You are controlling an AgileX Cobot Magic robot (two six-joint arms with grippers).
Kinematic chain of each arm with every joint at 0, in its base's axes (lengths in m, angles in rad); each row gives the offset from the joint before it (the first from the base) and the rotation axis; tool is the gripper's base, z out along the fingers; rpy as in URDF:
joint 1: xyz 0 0 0.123 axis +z
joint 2: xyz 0 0 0 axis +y
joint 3: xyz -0.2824 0 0.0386 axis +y
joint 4: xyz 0.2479 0 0.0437 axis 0.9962 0 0.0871
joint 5: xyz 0 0 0 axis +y
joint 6: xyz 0.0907 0 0.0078 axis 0.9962 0 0.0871
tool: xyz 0 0 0 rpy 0 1.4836 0
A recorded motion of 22 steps. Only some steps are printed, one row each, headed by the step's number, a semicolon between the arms.
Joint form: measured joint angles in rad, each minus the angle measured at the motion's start. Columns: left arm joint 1, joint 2, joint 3, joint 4, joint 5, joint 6; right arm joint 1, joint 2, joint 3, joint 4, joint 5, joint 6.
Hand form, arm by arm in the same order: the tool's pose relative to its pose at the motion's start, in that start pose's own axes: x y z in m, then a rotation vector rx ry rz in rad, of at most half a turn. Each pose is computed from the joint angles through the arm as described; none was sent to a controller.
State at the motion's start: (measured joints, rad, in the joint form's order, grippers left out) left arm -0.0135 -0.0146 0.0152 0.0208 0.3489 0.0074; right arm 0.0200 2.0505 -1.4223 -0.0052 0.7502 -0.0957
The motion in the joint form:
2: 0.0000 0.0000 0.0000 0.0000 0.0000 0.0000; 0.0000 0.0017 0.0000 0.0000 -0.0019 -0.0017
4: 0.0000 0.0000 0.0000 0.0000 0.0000 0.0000; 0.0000 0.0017 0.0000 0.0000 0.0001 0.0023
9: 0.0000 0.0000 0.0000 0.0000 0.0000 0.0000; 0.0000 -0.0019 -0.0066 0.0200 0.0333 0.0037
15: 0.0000 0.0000 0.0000 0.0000 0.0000 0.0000; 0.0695 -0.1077 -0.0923 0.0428 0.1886 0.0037
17: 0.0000 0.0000 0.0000 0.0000 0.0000 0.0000; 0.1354 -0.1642 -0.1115 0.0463 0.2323 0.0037
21: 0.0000 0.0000 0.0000 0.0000 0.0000 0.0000; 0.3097 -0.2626 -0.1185 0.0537 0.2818 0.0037
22: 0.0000 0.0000 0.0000 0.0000 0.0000 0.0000; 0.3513 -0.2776 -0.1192 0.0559 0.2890 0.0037
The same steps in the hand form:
2: 0.0000 0.0000 0.0000 0.0000 0.0000 0.0000; 0.0000 0.0000 0.0007 0.0000 -0.0002 -0.0017
4: 0.0000 0.0000 0.0000 0.0000 0.0000 0.0000; 0.0001 0.0000 0.0007 -0.0002 0.0018 0.0023
9: 0.0000 0.0000 0.0000 0.0000 0.0000 0.0000; 0.0010 0.0014 -0.0021 -0.0162 0.0234 0.0181
15: 0.0000 0.0000 0.0000 0.0000 0.0000 0.0000; -0.0123 0.0301 -0.0639 -0.0523 -0.0153 -0.0371
17: 0.0000 0.0000 0.0000 0.0000 0.0000 0.0000; -0.0124 0.0562 -0.0927 -0.0741 -0.0481 -0.0997
21: 0.0000 0.0000 0.0000 0.0000 0.0000 0.0000; 0.0022 0.1210 -0.1396 -0.1367 -0.1051 -0.2628
22: 0.0000 0.0000 0.0000 0.0000 0.0000 0.0000; 0.0071 0.1357 -0.1474 -0.1529 -0.1136 -0.3012

